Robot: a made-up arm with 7 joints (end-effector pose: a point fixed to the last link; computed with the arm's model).
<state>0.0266 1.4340 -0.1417 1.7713 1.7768 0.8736 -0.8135</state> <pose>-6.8 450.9 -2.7 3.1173 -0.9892 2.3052</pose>
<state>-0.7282 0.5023 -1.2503 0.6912 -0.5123 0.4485 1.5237</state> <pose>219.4 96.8 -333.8 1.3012 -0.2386 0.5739</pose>
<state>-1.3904 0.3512 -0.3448 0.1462 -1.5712 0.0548 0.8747</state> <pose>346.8 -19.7 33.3 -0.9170 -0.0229 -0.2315</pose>
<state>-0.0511 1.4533 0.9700 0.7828 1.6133 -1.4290 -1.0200</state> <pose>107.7 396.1 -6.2 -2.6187 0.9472 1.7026</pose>
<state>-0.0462 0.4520 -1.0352 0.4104 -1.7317 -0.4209 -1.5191</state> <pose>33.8 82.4 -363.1 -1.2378 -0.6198 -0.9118</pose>
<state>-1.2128 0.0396 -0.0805 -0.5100 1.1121 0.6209 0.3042</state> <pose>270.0 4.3 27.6 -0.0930 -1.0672 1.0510</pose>
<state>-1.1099 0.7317 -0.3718 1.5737 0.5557 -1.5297 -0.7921</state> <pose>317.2 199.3 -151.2 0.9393 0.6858 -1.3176</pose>
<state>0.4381 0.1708 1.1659 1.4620 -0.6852 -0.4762 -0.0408</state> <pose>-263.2 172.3 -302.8 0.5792 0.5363 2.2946</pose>
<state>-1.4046 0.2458 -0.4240 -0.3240 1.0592 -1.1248 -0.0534</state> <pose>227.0 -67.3 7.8 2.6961 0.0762 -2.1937</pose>
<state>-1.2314 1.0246 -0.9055 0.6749 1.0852 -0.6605 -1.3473</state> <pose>345.5 194.1 -87.4 -2.5132 0.8299 1.3471</pose>
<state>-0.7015 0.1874 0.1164 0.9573 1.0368 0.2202 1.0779</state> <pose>279.1 113.1 -304.8 1.3318 -0.4807 0.5658</pose>
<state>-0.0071 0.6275 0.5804 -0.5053 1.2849 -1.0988 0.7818</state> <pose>109.8 191.4 -148.6 2.3205 -0.4642 -1.3147</pose>
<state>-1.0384 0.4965 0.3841 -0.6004 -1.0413 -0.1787 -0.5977</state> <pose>220.4 139.8 37.6 1.6370 -0.9642 -2.3115</pose>
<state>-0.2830 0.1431 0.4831 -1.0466 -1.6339 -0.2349 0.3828</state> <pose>105.0 132.0 -96.6 -1.7467 -0.7307 0.5743</pose>
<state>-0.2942 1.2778 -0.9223 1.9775 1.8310 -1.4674 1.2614</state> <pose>-36.6 393.7 -95.8 2.2459 1.4763 0.7389</pose>
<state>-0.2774 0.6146 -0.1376 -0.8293 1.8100 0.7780 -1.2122</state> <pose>140.1 143.8 -92.8 1.6683 0.1089 0.4608</pose>
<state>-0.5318 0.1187 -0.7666 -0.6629 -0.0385 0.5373 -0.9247</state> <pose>161.7 -59.0 -153.2 0.3246 0.0553 -1.8523</pose>
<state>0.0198 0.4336 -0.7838 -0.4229 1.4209 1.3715 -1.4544</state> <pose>76.5 96.0 -245.1 2.4433 1.4881 1.3860</pose>
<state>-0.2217 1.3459 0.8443 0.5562 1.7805 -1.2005 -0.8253</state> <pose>143.1 385.3 -19.6 -2.9713 0.7468 1.2852</pose>
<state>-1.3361 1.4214 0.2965 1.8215 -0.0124 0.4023 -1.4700</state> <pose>173.7 421.0 -17.5 -0.5740 0.3025 -0.3424</pose>
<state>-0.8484 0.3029 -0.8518 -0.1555 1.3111 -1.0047 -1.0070</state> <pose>191.3 -55.2 -178.3 2.4817 1.0111 -1.3053</pose>
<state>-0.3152 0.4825 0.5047 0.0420 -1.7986 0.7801 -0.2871</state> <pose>199.2 205.0 -192.0 -1.2756 -0.3259 -0.4568</pose>
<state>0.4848 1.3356 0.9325 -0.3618 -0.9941 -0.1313 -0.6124</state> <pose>112.7 288.6 30.5 0.6546 0.0046 -0.6533</pose>
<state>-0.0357 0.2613 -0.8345 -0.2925 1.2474 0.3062 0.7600</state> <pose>82.8 -6.3 -261.8 1.2251 -0.5915 -0.3428</pose>
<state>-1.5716 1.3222 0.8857 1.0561 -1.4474 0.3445 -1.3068</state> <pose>199.6 391.7 143.2 2.0549 -1.0936 -2.8612</pose>
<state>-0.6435 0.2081 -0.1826 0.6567 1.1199 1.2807 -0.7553</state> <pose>251.7 125.0 -274.8 2.0124 0.9594 1.4586</pose>
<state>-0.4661 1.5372 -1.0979 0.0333 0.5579 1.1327 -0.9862</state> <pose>164.2 333.1 -110.4 2.8438 0.4865 1.6869</pose>
